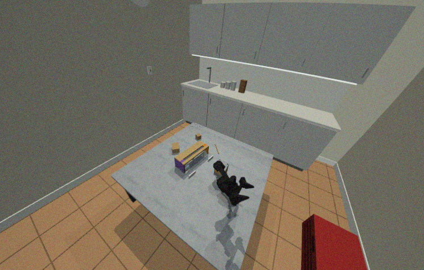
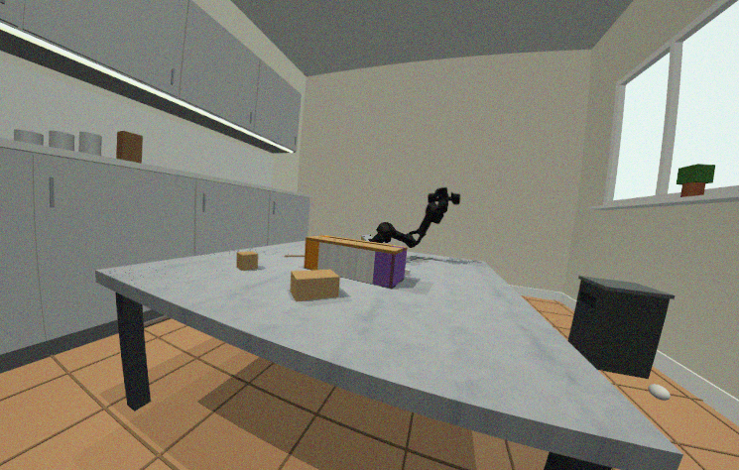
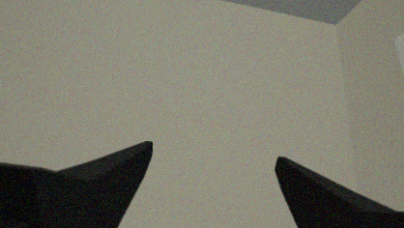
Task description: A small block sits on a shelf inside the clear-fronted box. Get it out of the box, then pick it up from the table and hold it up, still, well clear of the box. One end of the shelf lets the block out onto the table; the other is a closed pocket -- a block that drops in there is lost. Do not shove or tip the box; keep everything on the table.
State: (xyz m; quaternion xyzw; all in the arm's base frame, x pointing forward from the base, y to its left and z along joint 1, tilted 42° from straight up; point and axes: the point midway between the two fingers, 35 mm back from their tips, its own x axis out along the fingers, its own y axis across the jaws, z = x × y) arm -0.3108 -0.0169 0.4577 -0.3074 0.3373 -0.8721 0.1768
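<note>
Right now the tan block is 68 cm ahead of my gripper tip, 18 cm to the right of it and 34 cm below it. The rest, counted from my gripper tip: box: 67 cm ahead, 21 cm to the right, 36 cm below; thin wooden stick: 63 cm ahead, 55 cm to the right, 42 cm below.
</note>
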